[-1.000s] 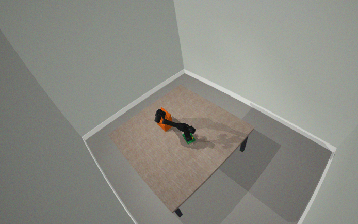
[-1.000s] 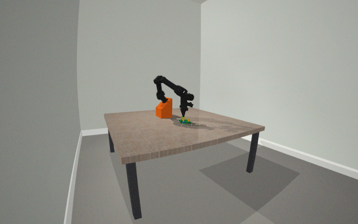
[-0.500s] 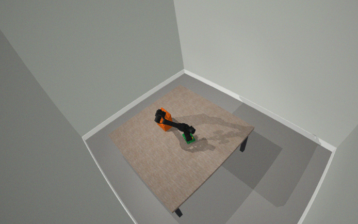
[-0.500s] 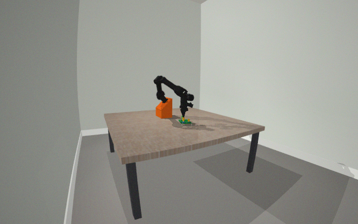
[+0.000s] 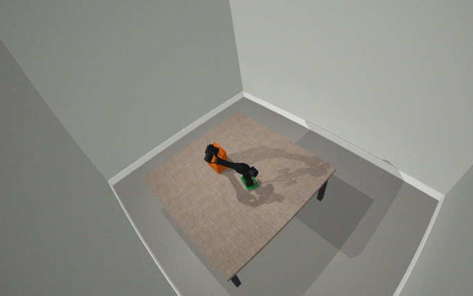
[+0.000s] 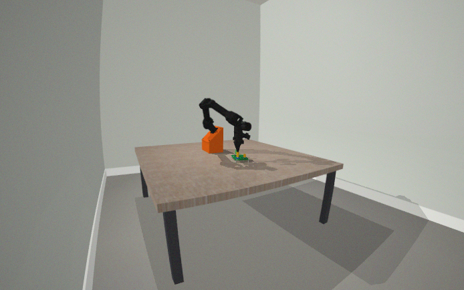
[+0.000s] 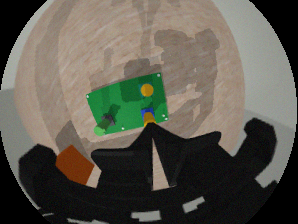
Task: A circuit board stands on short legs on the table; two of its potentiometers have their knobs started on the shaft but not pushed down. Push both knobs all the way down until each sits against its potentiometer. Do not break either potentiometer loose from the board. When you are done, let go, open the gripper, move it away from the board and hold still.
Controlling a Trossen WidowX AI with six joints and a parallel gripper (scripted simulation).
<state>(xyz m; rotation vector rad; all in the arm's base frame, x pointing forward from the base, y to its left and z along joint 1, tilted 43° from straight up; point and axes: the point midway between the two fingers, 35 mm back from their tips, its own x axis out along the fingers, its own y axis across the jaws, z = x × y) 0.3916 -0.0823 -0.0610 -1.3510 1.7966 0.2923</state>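
Right now my gripper tip is 2 cm above the knob.
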